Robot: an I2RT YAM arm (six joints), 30 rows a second.
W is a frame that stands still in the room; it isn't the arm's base.
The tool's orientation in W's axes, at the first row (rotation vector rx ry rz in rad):
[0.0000, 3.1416, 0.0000]
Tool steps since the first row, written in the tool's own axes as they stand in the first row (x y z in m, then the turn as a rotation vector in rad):
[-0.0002, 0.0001, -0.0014, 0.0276, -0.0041, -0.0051]
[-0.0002, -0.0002, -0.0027, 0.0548, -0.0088, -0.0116]
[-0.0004, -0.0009, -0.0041, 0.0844, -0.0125, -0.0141]
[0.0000, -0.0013, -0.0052, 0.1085, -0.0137, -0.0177]
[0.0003, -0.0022, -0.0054, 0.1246, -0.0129, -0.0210]
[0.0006, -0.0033, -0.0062, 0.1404, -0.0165, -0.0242]
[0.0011, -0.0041, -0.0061, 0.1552, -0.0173, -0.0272]
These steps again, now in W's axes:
[0.0002, 0.0001, 0.0014, -0.0276, -0.0041, 0.0051]
[0.0002, -0.0002, 0.0027, -0.0548, -0.0088, 0.0116]
[0.0004, -0.0009, 0.0041, -0.0844, -0.0125, 0.0141]
[0.0000, -0.0013, 0.0052, -0.1085, -0.0137, 0.0177]
[-0.0003, -0.0022, 0.0054, -0.1246, -0.0129, 0.0210]
[-0.0006, -0.0033, 0.0062, -0.1404, -0.0165, 0.0242]
[-0.0011, -0.0041, 0.0061, -0.1552, -0.0173, 0.0272]

